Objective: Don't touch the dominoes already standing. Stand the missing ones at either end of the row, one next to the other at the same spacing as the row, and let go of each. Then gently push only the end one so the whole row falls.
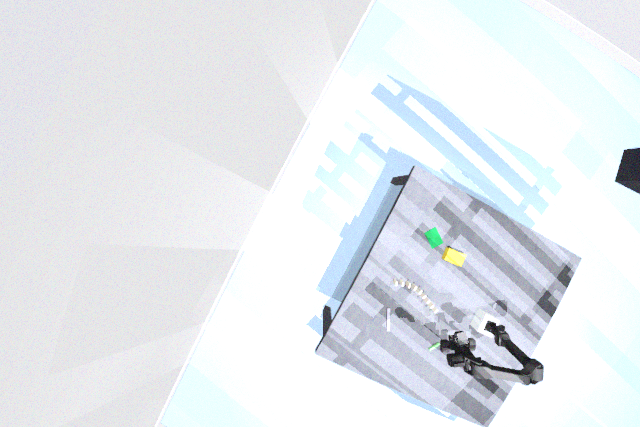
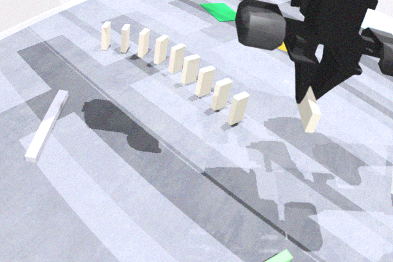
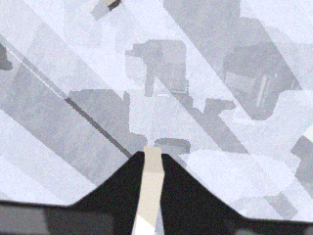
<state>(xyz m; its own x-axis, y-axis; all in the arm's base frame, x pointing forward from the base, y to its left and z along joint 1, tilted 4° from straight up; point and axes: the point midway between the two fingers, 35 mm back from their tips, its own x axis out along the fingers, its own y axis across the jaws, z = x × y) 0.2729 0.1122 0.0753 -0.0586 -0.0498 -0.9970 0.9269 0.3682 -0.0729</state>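
Right now my gripper tip is 310 mm short of the white flat bar, 80 mm to the right of it and 120 mm above it. Also, from my gripper tip: yellow block (90 mm ahead, 420 mm to the right, 110 mm below); pale green piece (30 mm behind, 150 mm to the left, 120 mm below); green patch (250 mm ahead, 480 mm to the right, 130 mm below).
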